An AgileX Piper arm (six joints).
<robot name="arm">
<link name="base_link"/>
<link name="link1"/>
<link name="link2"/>
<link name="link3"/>
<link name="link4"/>
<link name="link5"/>
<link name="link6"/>
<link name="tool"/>
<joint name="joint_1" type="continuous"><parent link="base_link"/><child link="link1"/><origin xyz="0 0 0.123" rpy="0 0 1.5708"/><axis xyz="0 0 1"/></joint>
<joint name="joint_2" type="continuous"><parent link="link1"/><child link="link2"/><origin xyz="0 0 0" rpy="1.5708 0 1.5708"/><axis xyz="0 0 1"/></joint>
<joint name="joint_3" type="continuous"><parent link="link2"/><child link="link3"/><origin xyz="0.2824 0.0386 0" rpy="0 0 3.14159"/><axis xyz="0 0 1"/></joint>
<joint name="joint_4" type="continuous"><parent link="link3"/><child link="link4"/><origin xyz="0.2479 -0.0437 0" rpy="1.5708 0 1.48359"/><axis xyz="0 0 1"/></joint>
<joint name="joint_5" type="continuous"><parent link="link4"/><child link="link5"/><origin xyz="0 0 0" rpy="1.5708 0 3.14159"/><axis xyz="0 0 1"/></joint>
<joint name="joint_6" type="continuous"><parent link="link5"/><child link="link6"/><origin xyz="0 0.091 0" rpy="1.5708 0 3.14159"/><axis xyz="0 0 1"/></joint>
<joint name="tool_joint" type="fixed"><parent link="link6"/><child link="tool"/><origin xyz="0 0 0" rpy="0 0 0"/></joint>
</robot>
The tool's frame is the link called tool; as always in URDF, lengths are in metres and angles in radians. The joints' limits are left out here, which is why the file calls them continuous.
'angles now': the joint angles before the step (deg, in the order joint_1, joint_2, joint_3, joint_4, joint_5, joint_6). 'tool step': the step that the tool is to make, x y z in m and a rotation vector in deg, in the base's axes. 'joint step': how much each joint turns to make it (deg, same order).
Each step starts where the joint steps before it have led.
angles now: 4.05, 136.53, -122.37, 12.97, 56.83, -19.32
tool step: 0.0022, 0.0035, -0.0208, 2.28, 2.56, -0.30
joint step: 0.00, 2.38, -0.02, 2.56, 0.06, -0.16
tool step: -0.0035, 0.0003, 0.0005, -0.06, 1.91, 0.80
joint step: 0.00, -0.19, 0.01, 0.05, 2.22, -0.25
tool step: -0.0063, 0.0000, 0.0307, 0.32, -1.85, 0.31
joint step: 0.00, -3.51, 0.02, 0.07, 1.66, 0.13
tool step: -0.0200, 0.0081, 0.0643, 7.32, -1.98, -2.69
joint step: 0.16, -7.28, -0.02, 5.44, 3.82, 4.17
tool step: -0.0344, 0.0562, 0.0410, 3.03, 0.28, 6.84
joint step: 6.67, -5.70, 1.13, 2.35, 4.15, 1.76
